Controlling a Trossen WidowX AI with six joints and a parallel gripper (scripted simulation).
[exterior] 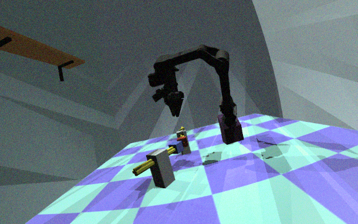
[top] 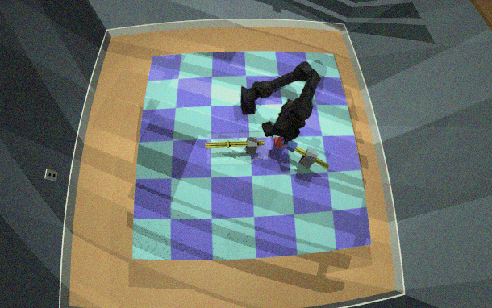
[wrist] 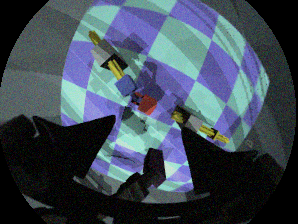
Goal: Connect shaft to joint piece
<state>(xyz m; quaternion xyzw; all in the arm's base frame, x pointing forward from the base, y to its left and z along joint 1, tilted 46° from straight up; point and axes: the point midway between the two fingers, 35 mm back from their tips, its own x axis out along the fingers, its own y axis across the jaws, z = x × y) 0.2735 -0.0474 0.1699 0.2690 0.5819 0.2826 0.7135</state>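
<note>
The reddish joint piece lies 12 cm below my gripper tip and 1 cm to the left of it.
</note>
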